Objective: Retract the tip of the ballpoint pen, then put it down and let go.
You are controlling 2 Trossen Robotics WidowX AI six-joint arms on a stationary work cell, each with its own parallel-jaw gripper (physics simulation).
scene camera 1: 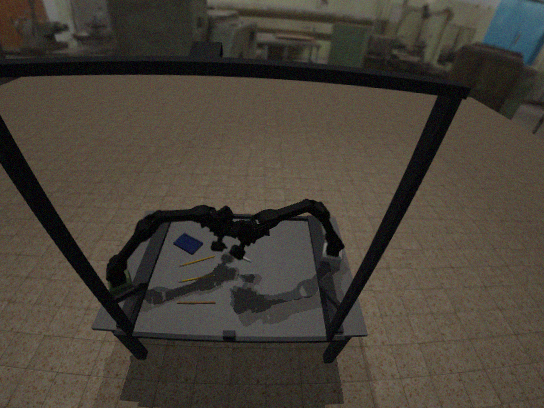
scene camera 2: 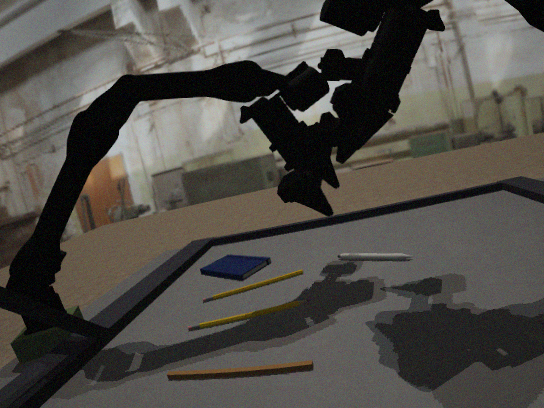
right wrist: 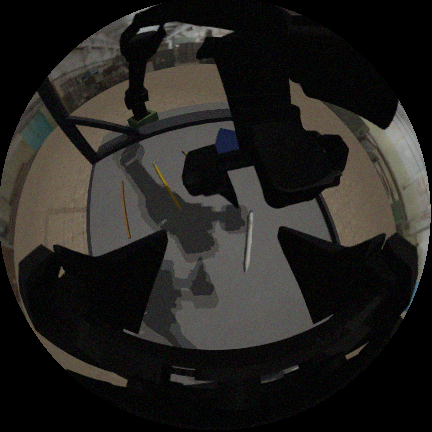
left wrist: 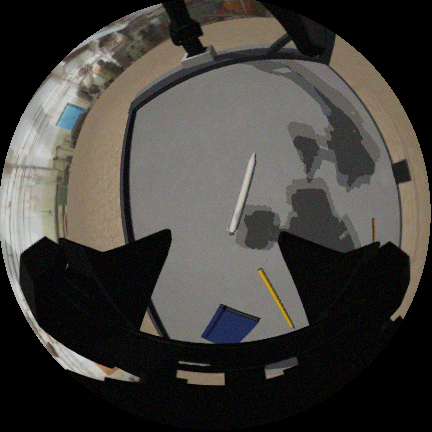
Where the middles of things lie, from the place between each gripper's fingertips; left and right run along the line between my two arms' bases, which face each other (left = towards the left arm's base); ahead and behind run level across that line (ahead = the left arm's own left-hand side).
Now: left hand 220 mm to the right of the blue notebook (scene camera 2: 238, 267), 110 mm short of it and 110 mm above it.
Now: right hand 24 cm to the right of the blue notebook, 21 cm short of it and 19 cm above it.
